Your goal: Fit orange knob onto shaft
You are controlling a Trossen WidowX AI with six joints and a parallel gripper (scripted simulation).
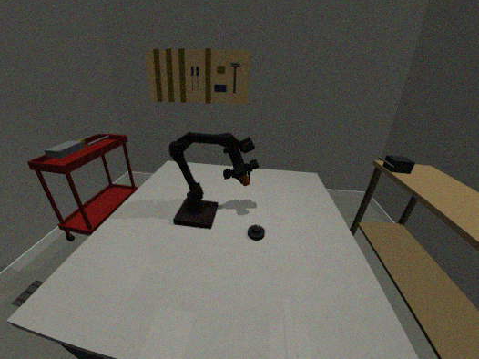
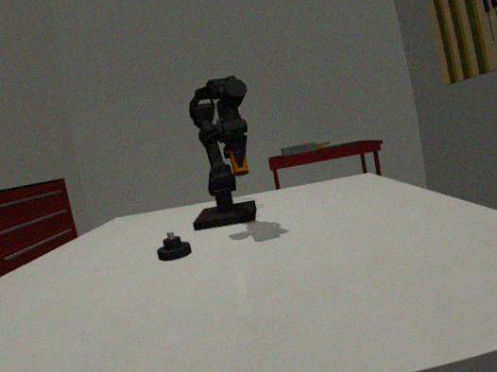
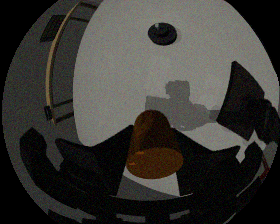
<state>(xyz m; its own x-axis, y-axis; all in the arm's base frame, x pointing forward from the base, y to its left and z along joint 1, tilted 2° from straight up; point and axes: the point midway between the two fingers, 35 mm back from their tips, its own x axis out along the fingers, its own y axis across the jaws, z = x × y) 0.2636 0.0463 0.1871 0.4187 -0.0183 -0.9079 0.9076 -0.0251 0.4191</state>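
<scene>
My gripper tip is now 10 mm past the orange knob and 30 mm below it. The rest, counted from my gripper tip: black round pedestal (30 mm ahead, 210 mm to the right, 140 mm below).
</scene>
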